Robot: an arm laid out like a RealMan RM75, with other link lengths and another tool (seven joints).
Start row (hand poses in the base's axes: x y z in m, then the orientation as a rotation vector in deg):
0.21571 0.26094 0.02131 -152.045 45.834 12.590
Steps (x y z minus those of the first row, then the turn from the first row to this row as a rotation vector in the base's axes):
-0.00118 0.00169 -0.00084 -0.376 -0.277 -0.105
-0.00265 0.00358 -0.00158 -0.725 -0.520 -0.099
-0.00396 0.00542 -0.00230 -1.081 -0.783 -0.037
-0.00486 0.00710 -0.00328 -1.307 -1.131 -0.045
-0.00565 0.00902 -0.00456 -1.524 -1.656 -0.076
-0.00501 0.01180 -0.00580 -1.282 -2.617 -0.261
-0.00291 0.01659 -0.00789 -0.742 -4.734 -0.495
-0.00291 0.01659 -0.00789 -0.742 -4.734 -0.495
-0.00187 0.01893 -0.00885 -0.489 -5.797 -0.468
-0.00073 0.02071 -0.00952 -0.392 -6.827 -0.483
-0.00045 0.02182 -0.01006 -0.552 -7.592 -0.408
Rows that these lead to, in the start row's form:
0.21453 0.26263 0.02047 -152.321 46.002 12.061
0.21306 0.26452 0.01973 -152.625 46.027 11.614
0.21175 0.26636 0.01901 -152.958 45.973 11.151
0.21085 0.26804 0.01803 -153.127 45.943 10.600
0.21006 0.26996 0.01675 -153.255 45.883 9.807
0.21070 0.27274 0.01551 -152.831 45.740 8.553
0.21280 0.27753 0.01342 -151.941 45.188 5.859
0.21280 0.27753 0.01342 -151.941 45.188 5.859
0.21384 0.27987 0.01246 -151.563 44.725 4.545
0.21498 0.28165 0.01179 -151.304 44.374 3.211
0.21526 0.28276 0.01125 -151.357 44.070 2.156

